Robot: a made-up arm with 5 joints. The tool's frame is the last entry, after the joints. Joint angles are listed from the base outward. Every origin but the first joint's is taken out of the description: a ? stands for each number. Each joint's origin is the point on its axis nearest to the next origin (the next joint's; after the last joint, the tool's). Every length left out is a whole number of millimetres.
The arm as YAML. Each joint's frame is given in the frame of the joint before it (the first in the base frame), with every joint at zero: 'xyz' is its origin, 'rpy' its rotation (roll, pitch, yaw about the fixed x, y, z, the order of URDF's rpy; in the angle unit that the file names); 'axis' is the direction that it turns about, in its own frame. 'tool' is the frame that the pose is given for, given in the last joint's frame.
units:
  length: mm
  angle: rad
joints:
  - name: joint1
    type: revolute
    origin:
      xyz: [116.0, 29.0, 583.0]
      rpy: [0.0, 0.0, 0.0]
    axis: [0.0, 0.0, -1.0]
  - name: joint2
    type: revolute
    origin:
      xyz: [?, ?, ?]
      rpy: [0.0, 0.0, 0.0]
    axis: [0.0, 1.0, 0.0]
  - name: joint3
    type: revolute
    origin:
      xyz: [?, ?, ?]
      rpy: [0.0, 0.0, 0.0]
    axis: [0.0, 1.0, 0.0]
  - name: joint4
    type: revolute
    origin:
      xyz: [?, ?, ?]
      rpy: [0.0, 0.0, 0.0]
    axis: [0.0, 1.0, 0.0]
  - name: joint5
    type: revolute
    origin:
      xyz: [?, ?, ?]
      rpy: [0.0, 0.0, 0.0]
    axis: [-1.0, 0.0, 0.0]
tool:
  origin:
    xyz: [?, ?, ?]
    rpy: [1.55, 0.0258, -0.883]
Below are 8 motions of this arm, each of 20 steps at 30 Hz.
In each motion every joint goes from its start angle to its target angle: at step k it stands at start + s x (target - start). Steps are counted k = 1, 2, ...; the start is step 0. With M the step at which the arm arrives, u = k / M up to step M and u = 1 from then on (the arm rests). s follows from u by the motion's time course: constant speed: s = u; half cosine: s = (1 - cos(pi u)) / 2; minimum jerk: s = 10 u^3 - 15 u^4 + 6 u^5.
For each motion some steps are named. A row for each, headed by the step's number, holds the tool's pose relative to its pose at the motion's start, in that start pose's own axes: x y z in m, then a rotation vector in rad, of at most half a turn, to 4 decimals.
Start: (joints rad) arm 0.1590 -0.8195 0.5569 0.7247 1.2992
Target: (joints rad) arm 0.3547 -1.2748 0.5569 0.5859 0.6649
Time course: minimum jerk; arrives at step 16
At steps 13, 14, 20:
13: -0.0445 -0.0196 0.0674 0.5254 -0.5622 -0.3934
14: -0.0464 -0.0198 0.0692 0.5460 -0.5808 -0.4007
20: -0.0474 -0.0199 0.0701 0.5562 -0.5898 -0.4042

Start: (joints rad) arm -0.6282 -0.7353 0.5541 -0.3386 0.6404
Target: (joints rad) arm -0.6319 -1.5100 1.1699 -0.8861 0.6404
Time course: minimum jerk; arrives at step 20
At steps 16, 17, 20:
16: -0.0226 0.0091 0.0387 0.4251 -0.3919 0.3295
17: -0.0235 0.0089 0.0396 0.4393 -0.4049 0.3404
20: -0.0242 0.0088 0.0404 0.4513 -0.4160 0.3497

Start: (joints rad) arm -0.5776 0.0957 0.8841 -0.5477 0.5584
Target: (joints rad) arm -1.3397 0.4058 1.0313 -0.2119 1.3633
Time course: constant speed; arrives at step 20
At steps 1, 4, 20:
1: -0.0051 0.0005 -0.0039 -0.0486 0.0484 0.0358
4: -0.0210 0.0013 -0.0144 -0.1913 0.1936 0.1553
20: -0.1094 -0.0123 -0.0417 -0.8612 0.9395 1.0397

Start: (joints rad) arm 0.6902 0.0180 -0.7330 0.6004 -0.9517
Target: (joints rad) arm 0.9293 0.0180 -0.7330 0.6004 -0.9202
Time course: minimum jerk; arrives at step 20
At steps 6, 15, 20:
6: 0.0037 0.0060 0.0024 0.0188 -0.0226 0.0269
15: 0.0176 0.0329 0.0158 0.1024 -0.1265 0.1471
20: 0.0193 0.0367 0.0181 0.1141 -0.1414 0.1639

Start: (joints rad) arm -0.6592 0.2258 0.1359 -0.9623 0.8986
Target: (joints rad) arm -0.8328 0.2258 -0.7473 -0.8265 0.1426
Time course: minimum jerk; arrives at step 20
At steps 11, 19, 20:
11: 0.0630 0.0724 -0.0157 0.6384 -0.2043 -0.1532
19: 0.0998 0.1294 0.0026 1.1114 -0.2604 -0.2177
20: 0.0999 0.1296 0.0026 1.1127 -0.2605 -0.2178

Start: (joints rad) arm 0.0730 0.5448 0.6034 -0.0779 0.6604
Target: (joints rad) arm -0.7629 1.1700 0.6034 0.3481 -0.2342
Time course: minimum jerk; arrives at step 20
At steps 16, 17, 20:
16: -0.1103 -0.0720 -0.0693 -0.7100 0.2120 -0.5271
17: -0.1125 -0.0756 -0.0688 -0.7367 0.1916 -0.5410
20: -0.1143 -0.0787 -0.0683 -0.7590 0.1728 -0.5522

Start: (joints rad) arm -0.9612 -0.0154 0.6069 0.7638 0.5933
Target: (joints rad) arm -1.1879 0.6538 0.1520 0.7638 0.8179
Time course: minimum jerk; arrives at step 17
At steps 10, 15, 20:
10: 0.0048 0.0265 -0.0353 -0.2670 0.0946 0.1693
15: 0.0060 0.0361 -0.0575 -0.3978 0.1405 0.2532
20: 0.0061 0.0364 -0.0585 -0.4032 0.1424 0.2567

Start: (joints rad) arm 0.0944 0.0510 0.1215 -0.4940 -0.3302
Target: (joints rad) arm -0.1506 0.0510 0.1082 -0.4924 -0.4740
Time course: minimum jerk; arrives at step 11
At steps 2, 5, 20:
2: -0.0021 -0.0008 -0.0018 0.0038 0.0103 -0.0093
5: -0.0201 -0.0073 -0.0154 0.0333 0.0947 -0.0879
20: -0.0514 -0.0159 -0.0334 0.0732 0.2250 -0.2178

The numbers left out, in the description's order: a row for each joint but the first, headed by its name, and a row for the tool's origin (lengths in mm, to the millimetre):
joint2: 30.0 5.0 0.0
joint3: -1.0 0.0 70.0
joint4: 183.0 0.0 12.0
joint5: 24.0 0.0 20.0
tool: 0.0 -12.0 -28.0

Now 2 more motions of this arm.
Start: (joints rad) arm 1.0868 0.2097 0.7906 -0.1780 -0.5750
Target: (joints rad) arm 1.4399 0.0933 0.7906 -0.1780 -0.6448
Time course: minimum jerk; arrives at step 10
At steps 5, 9, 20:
5: 0.0126 0.0234 0.0142 0.1944 -0.0643 -0.0510
9: 0.0249 0.0438 0.0332 0.3856 -0.1303 -0.0916
20: 0.0251 0.0441 0.0336 0.3889 -0.1315 -0.0923

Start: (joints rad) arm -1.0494 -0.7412 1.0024 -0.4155 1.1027
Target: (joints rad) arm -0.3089 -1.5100 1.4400 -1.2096 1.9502
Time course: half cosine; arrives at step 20
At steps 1, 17, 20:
1: 0.0004 -0.0005 0.0008 -0.0043 -0.0084 0.0038
17: -0.0130 -0.0373 0.1205 -1.1182 -1.1567 0.5437
20: -0.0170 -0.0374 0.1247 -1.2035 -1.2132 0.5701

